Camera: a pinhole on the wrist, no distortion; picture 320 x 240 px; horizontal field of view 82.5 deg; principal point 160.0 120.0 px. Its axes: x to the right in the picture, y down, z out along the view. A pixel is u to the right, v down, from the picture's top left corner.
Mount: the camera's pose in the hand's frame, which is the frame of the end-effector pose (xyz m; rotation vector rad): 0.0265 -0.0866 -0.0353 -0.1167 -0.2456 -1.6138
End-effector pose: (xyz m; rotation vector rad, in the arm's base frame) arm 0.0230 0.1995 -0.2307 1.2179 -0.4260 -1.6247
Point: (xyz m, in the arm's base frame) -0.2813 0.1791 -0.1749
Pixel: 213 111
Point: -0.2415 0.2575 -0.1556
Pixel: 216 56
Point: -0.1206 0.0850 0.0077
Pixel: 72 101
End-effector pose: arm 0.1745 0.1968 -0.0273 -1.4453 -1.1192 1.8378
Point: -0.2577 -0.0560 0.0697
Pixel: 171 80
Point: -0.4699 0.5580 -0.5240
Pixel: outside the picture
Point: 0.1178 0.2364 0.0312
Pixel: 176 117
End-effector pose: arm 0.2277 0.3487 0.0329 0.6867 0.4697 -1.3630
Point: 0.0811 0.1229 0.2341
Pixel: 224 125
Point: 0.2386 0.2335 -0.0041
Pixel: outside the picture
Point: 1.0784 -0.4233 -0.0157
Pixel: outside the picture
